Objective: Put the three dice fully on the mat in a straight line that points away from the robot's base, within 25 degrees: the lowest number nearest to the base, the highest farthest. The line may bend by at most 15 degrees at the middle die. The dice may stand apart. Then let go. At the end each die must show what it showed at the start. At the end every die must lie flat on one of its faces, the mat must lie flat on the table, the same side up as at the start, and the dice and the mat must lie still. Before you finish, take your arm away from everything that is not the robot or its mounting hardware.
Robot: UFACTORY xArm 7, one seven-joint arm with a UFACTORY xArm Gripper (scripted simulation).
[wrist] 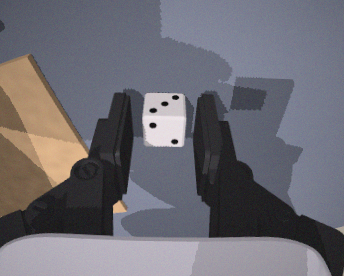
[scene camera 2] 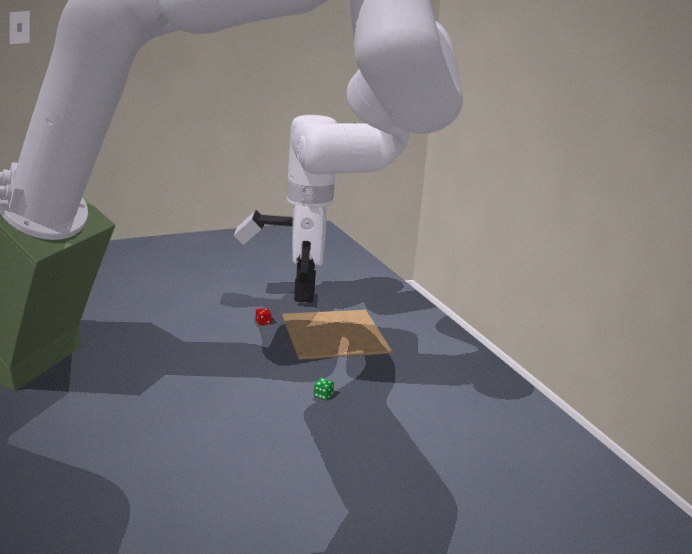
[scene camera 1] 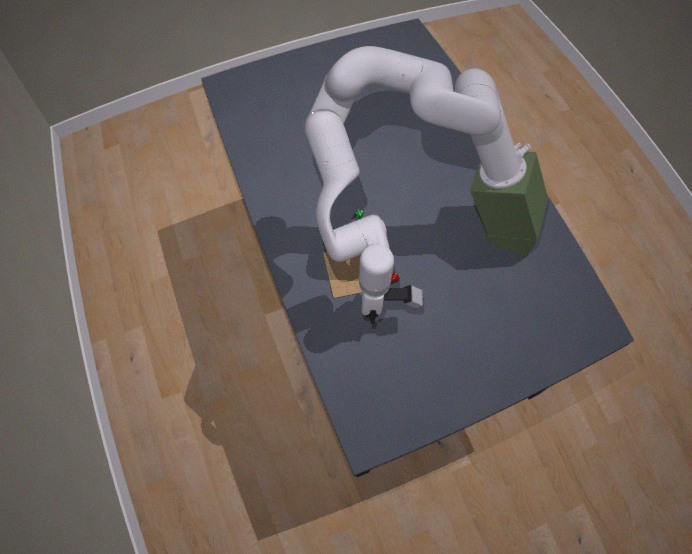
Path:
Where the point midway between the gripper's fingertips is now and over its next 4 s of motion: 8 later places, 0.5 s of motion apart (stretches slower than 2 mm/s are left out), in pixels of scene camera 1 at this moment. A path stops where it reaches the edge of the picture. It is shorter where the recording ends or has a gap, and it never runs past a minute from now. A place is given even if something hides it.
My gripper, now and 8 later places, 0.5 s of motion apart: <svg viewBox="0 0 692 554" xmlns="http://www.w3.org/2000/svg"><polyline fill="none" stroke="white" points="371,308 371,309 372,304 373,295 370,271 371,247 371,247 371,255 370,261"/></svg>

